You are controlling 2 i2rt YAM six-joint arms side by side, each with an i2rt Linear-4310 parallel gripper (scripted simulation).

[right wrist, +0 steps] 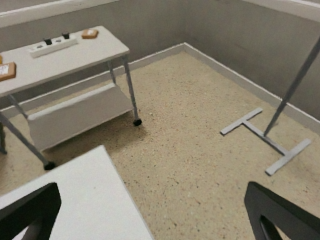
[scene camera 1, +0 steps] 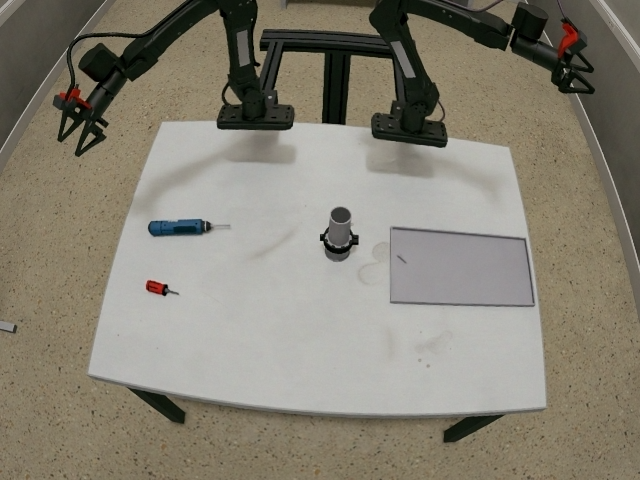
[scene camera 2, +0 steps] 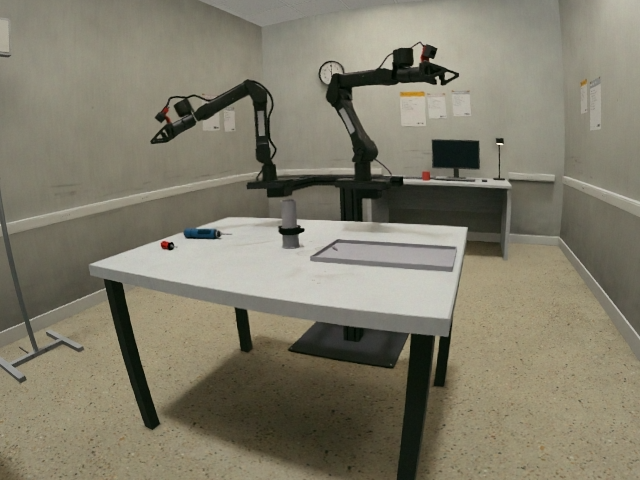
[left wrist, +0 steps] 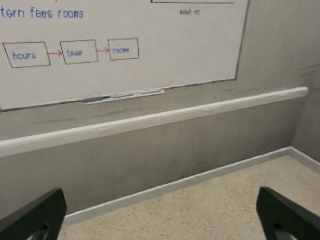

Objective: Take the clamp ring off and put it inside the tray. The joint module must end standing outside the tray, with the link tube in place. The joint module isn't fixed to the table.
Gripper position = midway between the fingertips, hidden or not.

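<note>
Scene camera 1 shows a grey link tube [scene camera 1: 340, 218], a blue electric screwdriver [scene camera 1: 184, 226] and a grey tray [scene camera 1: 443, 266], together with my right gripper [scene camera 1: 67, 148] and my left gripper [scene camera 1: 593, 81]. Scene camera 2 shows my left gripper [scene camera 2: 452, 72] and the grey tray [scene camera 2: 429, 257]. In the left wrist view my left gripper [left wrist: 160, 196] is visible; the grey link tube is out of frame in the left wrist view. The right wrist view shows my right gripper [right wrist: 153, 190]; the grey link tube is out of frame in the right wrist view.
</note>
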